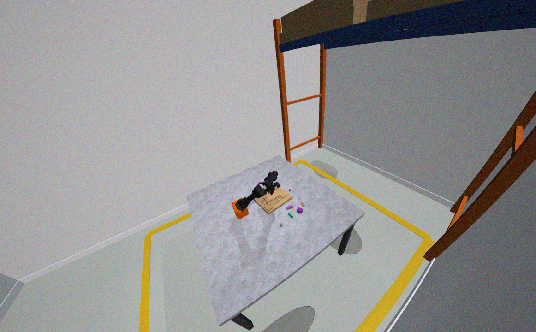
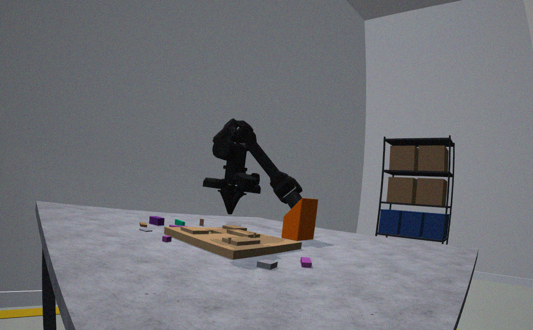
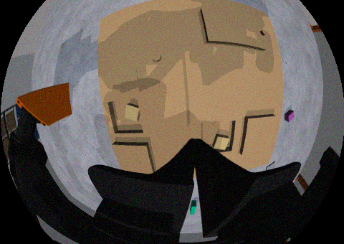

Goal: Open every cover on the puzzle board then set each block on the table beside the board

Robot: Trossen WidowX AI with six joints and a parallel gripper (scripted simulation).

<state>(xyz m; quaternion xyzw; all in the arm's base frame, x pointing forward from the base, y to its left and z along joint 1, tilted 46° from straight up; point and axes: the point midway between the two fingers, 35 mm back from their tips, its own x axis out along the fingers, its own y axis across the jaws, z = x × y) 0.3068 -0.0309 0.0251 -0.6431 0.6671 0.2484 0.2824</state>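
Right now my gripper tip is 6 cm above the tan puzzle board, 3 cm to the right of it and 1 cm short of it.
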